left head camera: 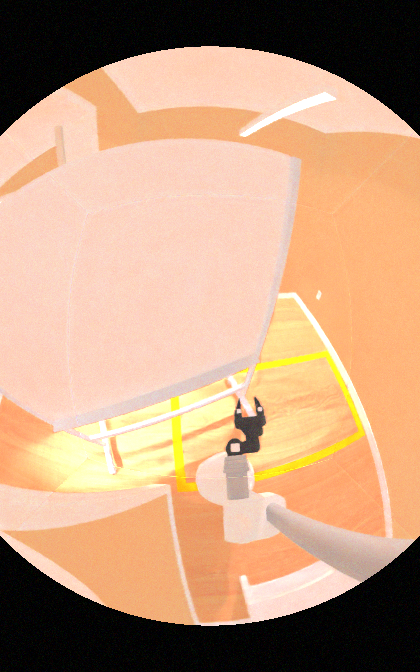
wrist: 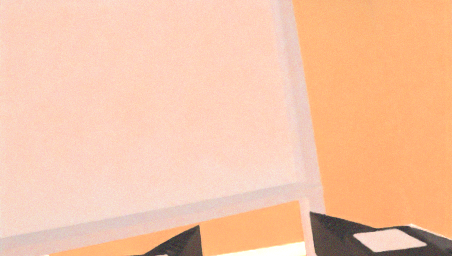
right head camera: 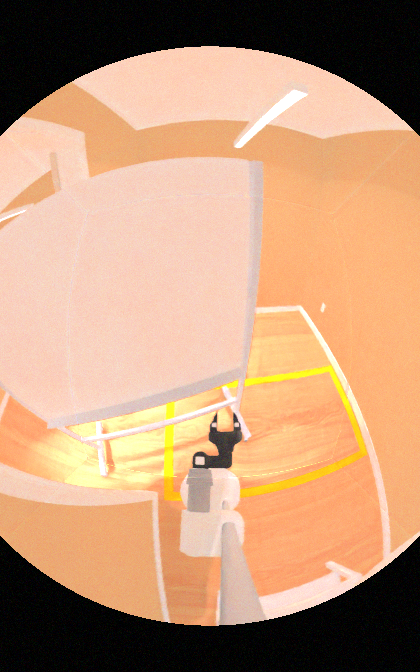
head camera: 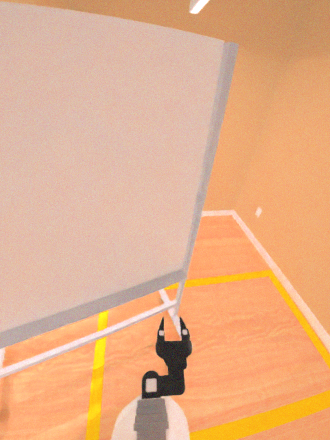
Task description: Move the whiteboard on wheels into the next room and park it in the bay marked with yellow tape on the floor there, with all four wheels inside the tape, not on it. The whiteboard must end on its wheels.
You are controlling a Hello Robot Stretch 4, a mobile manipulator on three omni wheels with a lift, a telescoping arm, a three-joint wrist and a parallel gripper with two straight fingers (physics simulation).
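Places are measured from the robot's base along level axes (x ahead, y left, z up), in metres.
Where they show: gripper, fingertip midpoint: point(wrist: 256, 238) point(head camera: 171, 317).
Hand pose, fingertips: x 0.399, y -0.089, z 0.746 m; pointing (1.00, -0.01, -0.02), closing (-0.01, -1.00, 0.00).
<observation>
After its pixels a point has its place.
The whiteboard point(head camera: 100, 150) {z 1.393, x 0.541, y 0.129 m} point(left head camera: 170, 280) point(right head camera: 160, 280) point(wrist: 140, 100) {z 0.886, x 0.575, y 0.043 m} stands upright on its frame, filling the left of the head view. Its right foot bar point(left head camera: 243, 401) point(right head camera: 241, 425) lies over the floor inside the yellow tape point(head camera: 220, 280) {z -0.027, x 1.039, y -0.721 m} point(left head camera: 292, 361) point(right head camera: 287, 376). Its left foot bar point(left head camera: 110, 457) point(right head camera: 102, 457) is outside the tape, left of the bay's left line. The wheels are too small to make out. My gripper point(head camera: 172, 320) {z 0.746, x 0.399, y -0.089 m} point(left head camera: 248, 400) point(right head camera: 225, 414) point(wrist: 256, 238) {z 0.746, x 0.399, y -0.089 m} is open and empty, close in front of the board's lower right corner and right post; contact cannot be told.
A wall point(head camera: 300, 150) {z 1.173, x 1.572, y -1.344 m} point(left head camera: 385, 325) point(right head camera: 370, 325) with a white baseboard runs along the bay's right side. A wall end point(left head camera: 125, 530) point(right head camera: 110, 530) stands at the lower left, near the left foot bar. A white piece of furniture point(left head camera: 290, 587) shows at the bottom.
</observation>
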